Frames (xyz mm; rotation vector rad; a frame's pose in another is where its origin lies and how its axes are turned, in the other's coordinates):
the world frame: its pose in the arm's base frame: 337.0 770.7 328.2 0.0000 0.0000 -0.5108
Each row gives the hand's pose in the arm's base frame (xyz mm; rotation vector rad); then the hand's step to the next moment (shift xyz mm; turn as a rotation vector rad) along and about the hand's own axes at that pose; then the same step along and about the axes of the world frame.
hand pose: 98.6 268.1 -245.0 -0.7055 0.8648 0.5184
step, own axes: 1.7 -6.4 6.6 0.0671 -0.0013 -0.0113
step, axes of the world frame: 7.0 4.9 3.8 0.0284 0.0153 -0.0599
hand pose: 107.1 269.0 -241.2 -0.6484 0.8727 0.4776
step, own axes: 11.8 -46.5 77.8 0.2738 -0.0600 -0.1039
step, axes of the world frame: 57.2 57.4 42.3 0.1570 -0.0051 -0.2544
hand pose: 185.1 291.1 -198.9 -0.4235 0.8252 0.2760
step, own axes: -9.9 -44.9 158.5 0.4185 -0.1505 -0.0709
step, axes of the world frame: 83.2 85.0 114.4 0.3153 0.0219 -0.3208
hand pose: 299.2 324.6 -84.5 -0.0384 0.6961 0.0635
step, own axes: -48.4 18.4 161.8 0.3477 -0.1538 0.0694
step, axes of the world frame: 44.4 53.9 154.9 0.3458 0.0406 -0.1678
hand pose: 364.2 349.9 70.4 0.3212 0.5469 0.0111
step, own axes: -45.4 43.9 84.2 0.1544 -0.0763 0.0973
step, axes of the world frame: 0.6 14.5 104.2 0.1961 0.0105 -0.0234
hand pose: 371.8 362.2 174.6 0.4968 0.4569 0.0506
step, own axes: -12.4 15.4 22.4 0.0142 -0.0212 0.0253
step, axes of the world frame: -1.1 1.2 29.8 0.0332 -0.0133 0.0039
